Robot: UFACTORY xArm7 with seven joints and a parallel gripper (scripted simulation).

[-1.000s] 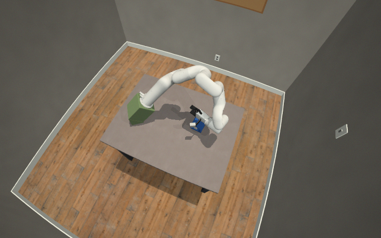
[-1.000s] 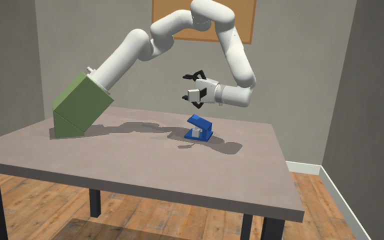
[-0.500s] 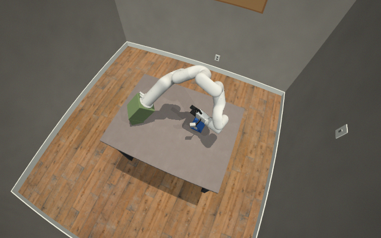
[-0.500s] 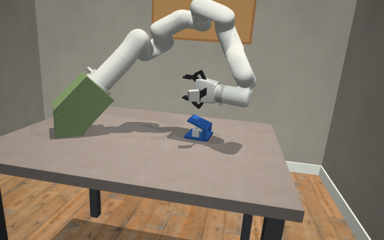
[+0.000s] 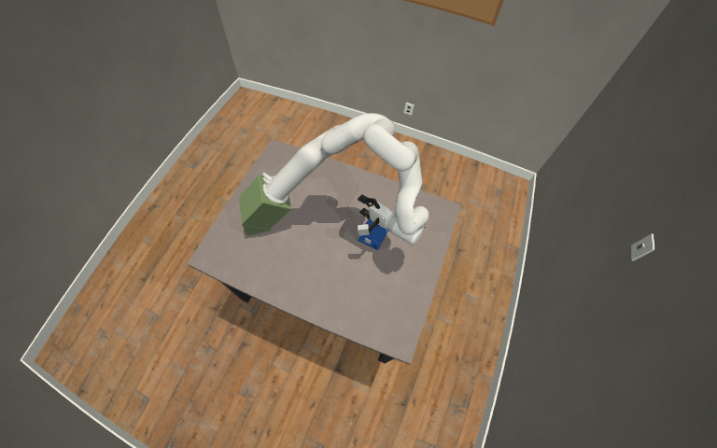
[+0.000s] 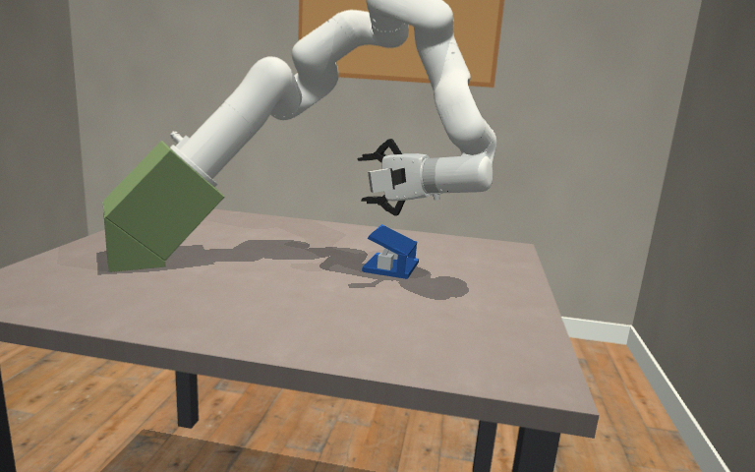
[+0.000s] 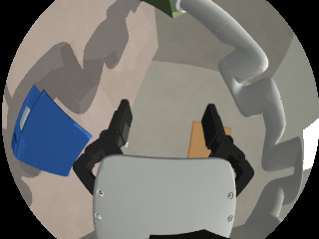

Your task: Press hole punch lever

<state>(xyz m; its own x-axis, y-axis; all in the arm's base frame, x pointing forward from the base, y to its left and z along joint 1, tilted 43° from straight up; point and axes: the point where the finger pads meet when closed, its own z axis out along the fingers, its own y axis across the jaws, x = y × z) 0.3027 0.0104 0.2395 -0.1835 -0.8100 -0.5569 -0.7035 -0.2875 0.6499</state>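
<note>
Right now my hand is 80 mm short of the lever, 20 mm to the left of it and 140 mm above it. Also, from my hand: blue hole punch 80 mm ahead, 20 mm to the right, 160 mm below.
</note>
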